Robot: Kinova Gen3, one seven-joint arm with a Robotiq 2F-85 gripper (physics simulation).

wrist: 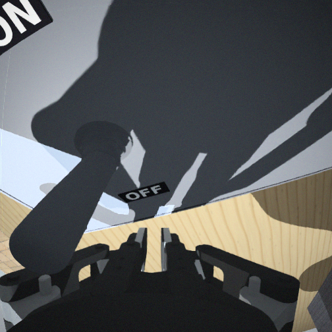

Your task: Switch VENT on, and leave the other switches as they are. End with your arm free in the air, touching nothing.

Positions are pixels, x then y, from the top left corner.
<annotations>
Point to a vent switch lever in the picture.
46, 238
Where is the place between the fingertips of my gripper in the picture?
153, 238
</annotations>
